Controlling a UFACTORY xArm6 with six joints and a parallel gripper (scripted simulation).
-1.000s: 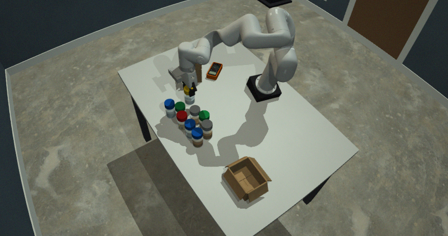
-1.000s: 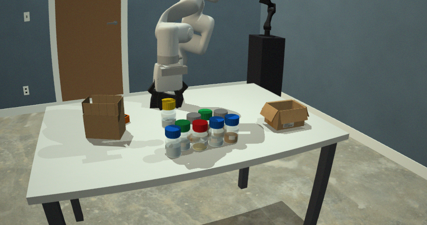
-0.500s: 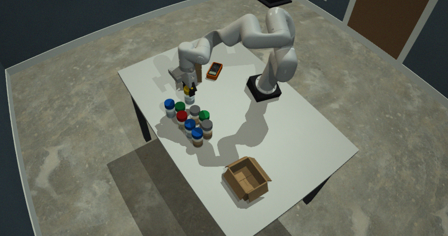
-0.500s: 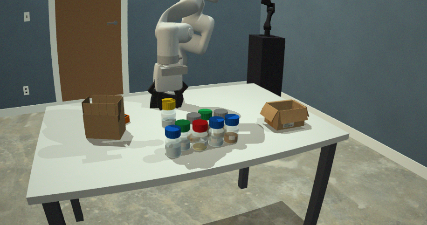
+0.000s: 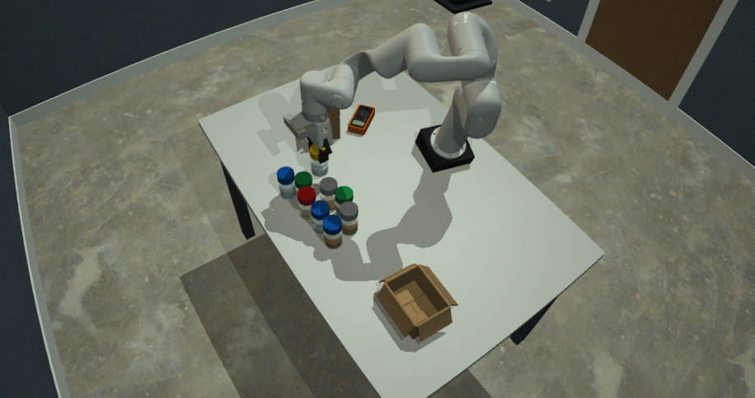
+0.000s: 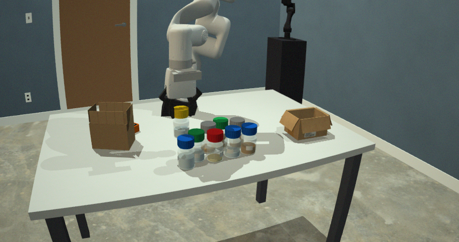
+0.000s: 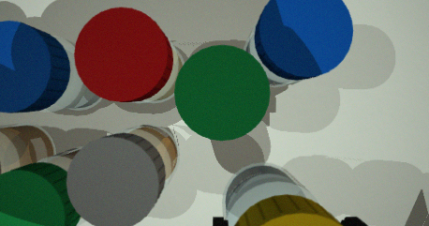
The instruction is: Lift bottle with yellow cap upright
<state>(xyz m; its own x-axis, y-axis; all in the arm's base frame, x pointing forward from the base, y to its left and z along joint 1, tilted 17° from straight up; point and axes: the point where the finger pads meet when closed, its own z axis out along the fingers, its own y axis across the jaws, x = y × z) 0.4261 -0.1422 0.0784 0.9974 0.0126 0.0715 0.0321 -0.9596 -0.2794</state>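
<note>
Now: hand 4 cm above the yellow-capped bottle. The rest, counted from my hand: red-capped bottle 10 cm below, 9 cm to the left, 9 cm ahead; cardboard box 24 cm to the right, 14 cm behind, 9 cm below; green-capped bottle 10 cm below, 7 cm ahead, 3 cm to the left.
</note>
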